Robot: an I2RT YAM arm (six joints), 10 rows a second.
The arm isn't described. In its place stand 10 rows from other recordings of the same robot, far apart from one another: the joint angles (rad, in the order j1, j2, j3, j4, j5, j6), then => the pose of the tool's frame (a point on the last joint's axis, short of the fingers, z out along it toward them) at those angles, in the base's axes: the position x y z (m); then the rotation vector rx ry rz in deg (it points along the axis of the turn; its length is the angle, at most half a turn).
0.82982, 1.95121, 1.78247, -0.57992, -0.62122, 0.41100 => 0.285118 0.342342 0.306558 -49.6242 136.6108 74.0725
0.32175, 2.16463, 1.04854, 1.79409, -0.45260, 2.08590 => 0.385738 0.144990 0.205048 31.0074 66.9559 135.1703
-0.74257, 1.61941, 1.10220, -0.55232, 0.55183, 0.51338 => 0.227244 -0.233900 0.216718 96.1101 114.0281 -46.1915
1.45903, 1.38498, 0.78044, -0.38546, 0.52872, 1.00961 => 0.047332 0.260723 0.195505 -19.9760 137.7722 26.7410
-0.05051, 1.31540, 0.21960, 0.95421, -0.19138, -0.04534 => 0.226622 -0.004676 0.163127 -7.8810 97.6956 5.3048
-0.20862, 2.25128, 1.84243, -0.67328, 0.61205, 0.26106 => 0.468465 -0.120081 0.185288 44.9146 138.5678 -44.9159
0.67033, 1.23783, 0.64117, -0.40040, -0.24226, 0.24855 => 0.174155 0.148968 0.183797 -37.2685 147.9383 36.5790
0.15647, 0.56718, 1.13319, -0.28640, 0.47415, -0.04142 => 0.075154 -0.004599 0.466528 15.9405 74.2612 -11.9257
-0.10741, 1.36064, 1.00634, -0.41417, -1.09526, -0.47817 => 0.282223 0.001403 0.280207 -48.6679 103.7785 51.2098
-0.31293, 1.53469, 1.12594, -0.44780, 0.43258, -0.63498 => 0.308217 -0.115413 0.254674 -11.5631 145.6516 -53.2687
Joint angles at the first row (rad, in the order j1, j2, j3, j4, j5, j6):
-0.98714, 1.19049, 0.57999, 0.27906, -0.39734, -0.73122
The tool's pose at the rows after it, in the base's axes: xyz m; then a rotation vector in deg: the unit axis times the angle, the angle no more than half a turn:
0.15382 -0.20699 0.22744 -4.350 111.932 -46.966
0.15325 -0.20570 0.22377 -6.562 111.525 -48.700
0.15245 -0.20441 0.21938 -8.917 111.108 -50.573
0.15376 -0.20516 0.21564 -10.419 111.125 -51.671
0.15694 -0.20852 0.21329 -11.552 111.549 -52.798
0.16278 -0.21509 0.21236 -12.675 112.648 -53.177
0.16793 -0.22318 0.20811 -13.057 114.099 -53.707
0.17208 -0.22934 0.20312 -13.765 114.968 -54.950
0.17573 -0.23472 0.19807 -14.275 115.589 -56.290
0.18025 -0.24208 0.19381 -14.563 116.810 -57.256
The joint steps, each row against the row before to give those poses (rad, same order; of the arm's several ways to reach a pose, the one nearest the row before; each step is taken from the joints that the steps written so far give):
0.00155, 0.00741, -0.02032, 0.03371, -0.00342, -0.04246
0.00078, 0.00172, -0.02002, 0.03347, -0.00113, -0.03468
0.00000, 0.00347, -0.02232, 0.03741, -0.00149, -0.03797
0.00305, 0.01605, -0.00810, 0.02653, 0.00322, -0.02543
0.00439, 0.02758, 0.00781, 0.01689, 0.01111, -0.02423
0.00555, 0.04182, 0.03095, -0.00652, 0.00997, -0.02462
0.00081, 0.05194, 0.02637, 0.00545, 0.01608, -0.02026
0.00189, 0.04441, 0.01397, 0.02297, 0.01778, -0.02324
0.00198, 0.04070, 0.01002, 0.02830, 0.01827, -0.01903
0.00074, 0.04531, 0.02437, 0.00829, 0.02015, -0.01871

